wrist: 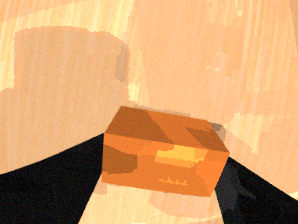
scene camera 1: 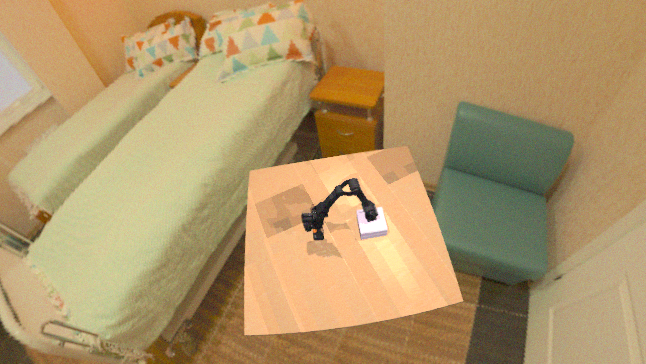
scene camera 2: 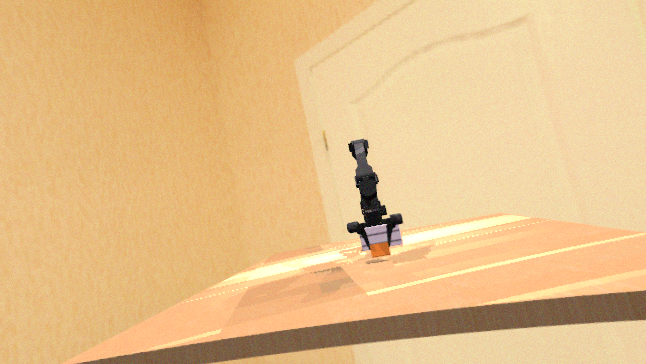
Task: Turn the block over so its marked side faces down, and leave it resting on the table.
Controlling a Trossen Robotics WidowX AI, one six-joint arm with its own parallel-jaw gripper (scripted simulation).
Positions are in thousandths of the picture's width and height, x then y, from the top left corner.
Scene:
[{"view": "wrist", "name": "gripper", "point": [545,667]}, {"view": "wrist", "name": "orange block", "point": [488,667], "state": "held by the gripper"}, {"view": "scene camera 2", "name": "gripper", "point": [587,683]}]

